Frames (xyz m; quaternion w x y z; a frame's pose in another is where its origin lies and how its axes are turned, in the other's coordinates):
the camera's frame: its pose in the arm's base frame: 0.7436 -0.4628 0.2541 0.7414 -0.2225 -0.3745 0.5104
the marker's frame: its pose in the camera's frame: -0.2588 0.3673 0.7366 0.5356 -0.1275 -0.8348 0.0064
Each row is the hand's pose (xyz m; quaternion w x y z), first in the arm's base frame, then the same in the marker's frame.
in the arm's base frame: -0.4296 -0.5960 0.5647 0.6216 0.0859 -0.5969 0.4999
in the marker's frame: 0.3499 -0.0035 -0.1601 0.7861 0.0671 0.5867 -0.1828
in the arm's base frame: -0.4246 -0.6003 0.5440 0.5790 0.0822 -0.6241 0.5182
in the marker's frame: 0.3413 0.0067 -0.1431 0.8146 0.0807 0.5530 -0.1551
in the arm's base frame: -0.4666 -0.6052 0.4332 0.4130 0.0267 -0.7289 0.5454
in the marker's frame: 0.3512 0.1003 -0.0710 0.8981 0.0931 0.4296 -0.0136
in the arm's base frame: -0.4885 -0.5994 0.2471 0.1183 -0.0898 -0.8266 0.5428
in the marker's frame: 0.3193 0.2453 0.0435 0.9433 0.1058 0.2122 0.2323
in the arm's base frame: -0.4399 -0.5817 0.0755 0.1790 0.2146 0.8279 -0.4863
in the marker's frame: 0.2234 0.3575 0.1453 0.8790 0.1112 -0.0104 0.4635
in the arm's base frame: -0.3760 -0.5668 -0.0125 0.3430 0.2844 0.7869 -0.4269
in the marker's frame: 0.1371 0.4022 0.1962 0.7948 0.1066 -0.1365 0.5817
